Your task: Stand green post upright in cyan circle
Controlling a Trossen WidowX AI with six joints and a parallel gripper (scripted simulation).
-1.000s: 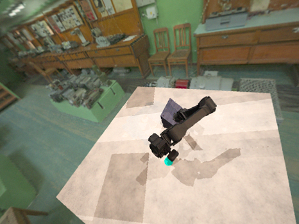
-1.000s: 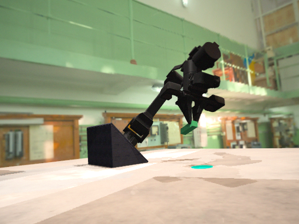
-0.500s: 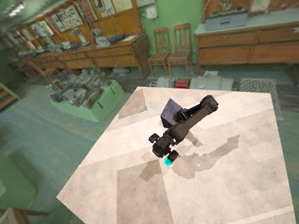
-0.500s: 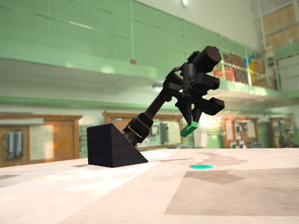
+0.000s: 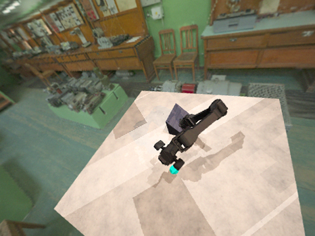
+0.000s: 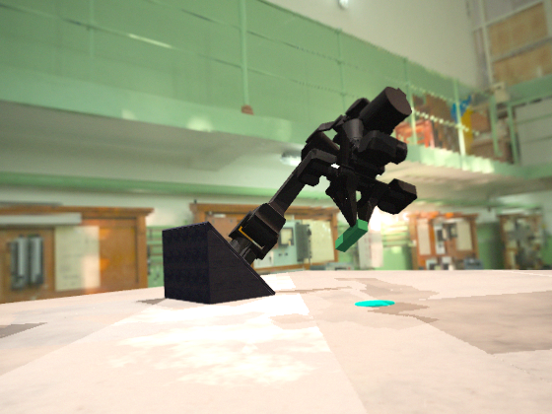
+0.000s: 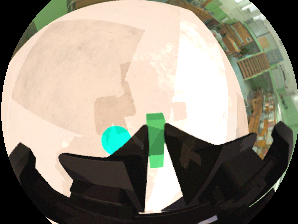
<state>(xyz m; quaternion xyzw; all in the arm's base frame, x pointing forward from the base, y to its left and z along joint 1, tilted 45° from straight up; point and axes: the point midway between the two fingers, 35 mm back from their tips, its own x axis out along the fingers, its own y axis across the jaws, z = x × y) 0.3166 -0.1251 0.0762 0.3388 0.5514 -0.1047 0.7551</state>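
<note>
My gripper tip is 1 cm past the cyan circle, 4 cm to the right of it and 12 cm above it. Also, from my gripper tip: green post 2 cm behind, 1 cm to the left, 1 cm below.
</note>
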